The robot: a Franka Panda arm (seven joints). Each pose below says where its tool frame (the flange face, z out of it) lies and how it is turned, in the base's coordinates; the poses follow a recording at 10 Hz.
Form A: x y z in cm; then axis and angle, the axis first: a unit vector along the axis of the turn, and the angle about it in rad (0 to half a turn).
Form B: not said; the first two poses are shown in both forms.
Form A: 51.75 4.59 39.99 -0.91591 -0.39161 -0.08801 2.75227
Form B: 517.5 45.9 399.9; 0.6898 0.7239 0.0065; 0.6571 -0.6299 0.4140; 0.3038 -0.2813 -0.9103
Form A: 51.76 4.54 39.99 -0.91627 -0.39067 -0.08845 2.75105
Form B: 517.6 45.4 399.9; 0.6912 0.7226 0.0073; 0.6553 -0.6309 0.4153; 0.3047 -0.2823 -0.9096
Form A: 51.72 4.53 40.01 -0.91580 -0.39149 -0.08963 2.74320
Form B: 517.2 45.3 400.1; 0.6900 0.7238 0.0059; 0.6542 -0.6272 0.4227; 0.3096 -0.2878 -0.9062
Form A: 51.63 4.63 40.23 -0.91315 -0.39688 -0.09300 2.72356
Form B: 516.3 46.3 402.3; 0.6820 0.7314 0.0014; 0.6559 -0.6124 0.4413; 0.3237 -0.3001 -0.8973
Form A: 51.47 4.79 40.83 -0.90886 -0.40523 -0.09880 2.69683
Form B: 514.7 47.9 408.3; 0.6690 0.7433 -0.0035; 0.6583 -0.5903 0.4672; 0.3452 -0.3149 -0.8841
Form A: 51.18 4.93 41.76 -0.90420 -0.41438 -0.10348 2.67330
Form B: 511.8 49.3 417.6; 0.6548 0.7557 -0.0100; 0.6623 -0.5674 0.4893; 0.3641 -0.3270 -0.8721
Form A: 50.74 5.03 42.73 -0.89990 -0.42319 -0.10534 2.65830
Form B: 507.4 50.3 427.3; 0.6414 0.7670 -0.0179; 0.6691 -0.5478 0.5022; 0.3754 -0.3341 -0.8645
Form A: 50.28 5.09 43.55 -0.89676 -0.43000 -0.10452 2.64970
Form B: 502.8 50.9 435.5; 0.6316 0.7749 -0.0267; 0.6761 -0.5336 0.5081; 0.3794 -0.3390 -0.8609
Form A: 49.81 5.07 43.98 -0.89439 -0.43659 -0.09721 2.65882
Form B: 498.1 50.7 439.8; 0.6227 0.7815 -0.0387; 0.6912 -0.5263 0.4952; 0.3666 -0.3352 -0.8679
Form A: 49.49 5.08 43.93 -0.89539 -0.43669 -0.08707 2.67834
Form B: 494.9 50.8 439.3; 0.6243 0.7797 -0.0474; 0.7019 -0.5333 0.4722; 0.3428 -0.3281 -0.8802
